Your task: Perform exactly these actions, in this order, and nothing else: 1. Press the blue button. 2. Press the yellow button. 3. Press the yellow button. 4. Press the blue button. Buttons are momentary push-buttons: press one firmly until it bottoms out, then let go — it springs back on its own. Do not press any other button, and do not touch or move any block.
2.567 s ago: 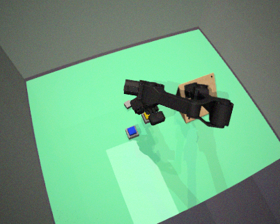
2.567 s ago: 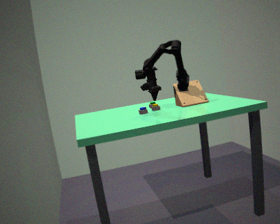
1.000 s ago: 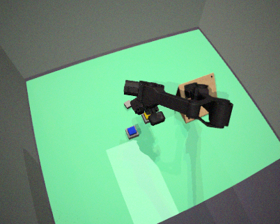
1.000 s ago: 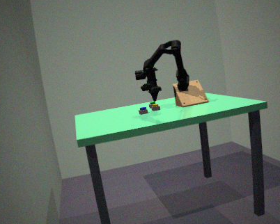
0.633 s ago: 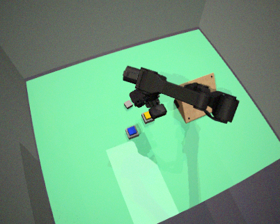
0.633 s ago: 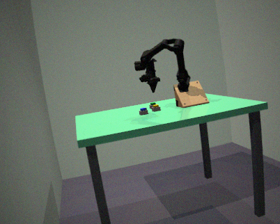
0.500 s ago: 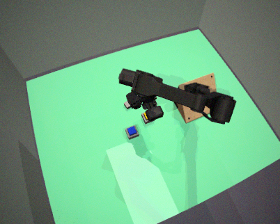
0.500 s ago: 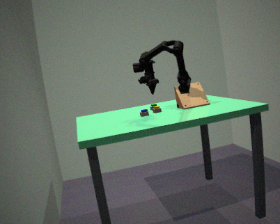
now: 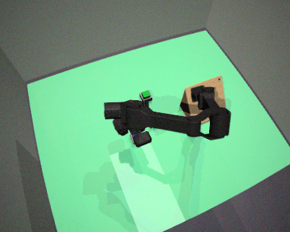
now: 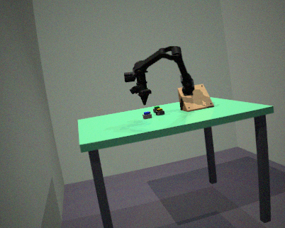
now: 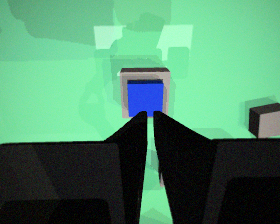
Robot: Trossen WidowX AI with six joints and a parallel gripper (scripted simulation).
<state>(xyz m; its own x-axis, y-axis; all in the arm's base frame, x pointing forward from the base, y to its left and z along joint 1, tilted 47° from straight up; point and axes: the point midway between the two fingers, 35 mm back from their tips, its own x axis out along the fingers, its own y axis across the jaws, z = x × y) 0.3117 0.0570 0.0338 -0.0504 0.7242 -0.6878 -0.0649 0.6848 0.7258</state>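
Right now the blue button is 1 cm behind my gripper tip and 5 cm below it. The rest, counted from my gripper tip: green button: 11 cm behind, 18 cm to the right, 5 cm below.
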